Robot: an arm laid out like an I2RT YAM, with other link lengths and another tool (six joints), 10 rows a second.
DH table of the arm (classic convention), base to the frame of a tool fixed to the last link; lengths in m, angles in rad. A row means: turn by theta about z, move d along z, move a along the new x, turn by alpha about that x. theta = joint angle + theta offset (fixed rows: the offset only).
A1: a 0.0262; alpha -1.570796; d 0.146; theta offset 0
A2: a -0.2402; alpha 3.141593; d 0; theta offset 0
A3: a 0.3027; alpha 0; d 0; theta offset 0.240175
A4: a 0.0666; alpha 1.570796; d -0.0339; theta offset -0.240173
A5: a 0; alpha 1.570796; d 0.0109; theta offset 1.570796
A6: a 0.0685; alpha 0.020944; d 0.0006; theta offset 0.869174
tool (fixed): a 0; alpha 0; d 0.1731; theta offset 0
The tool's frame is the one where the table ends.
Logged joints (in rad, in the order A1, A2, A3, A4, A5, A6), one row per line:
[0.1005, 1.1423, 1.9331, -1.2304, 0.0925, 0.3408]
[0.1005, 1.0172, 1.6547, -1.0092, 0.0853, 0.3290]
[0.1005, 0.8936, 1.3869, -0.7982, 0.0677, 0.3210]
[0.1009, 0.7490, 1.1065, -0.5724, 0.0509, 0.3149]
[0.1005, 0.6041, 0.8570, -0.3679, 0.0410, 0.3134]
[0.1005, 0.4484, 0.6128, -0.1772, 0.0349, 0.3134]
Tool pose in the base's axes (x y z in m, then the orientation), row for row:
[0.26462, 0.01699, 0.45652, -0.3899, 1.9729, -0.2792]
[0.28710, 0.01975, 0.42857, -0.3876, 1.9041, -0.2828]
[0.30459, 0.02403, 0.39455, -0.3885, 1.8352, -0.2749]
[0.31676, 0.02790, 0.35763, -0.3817, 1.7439, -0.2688]
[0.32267, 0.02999, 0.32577, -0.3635, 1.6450, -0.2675]
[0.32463, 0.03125, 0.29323, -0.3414, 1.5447, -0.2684]
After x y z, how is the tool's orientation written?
As a rotation vector, in radians.
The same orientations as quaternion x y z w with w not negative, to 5 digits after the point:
[-0.16315, 0.82553, -0.11683, 0.52747]
[-0.16413, 0.80630, -0.11975, 0.55552]
[-0.16644, 0.78622, -0.11777, 0.58335]
[-0.16597, 0.75827, -0.11688, 0.61953]
[-0.16050, 0.72635, -0.11811, 0.65781]
[-0.15297, 0.69212, -0.12026, 0.69506]

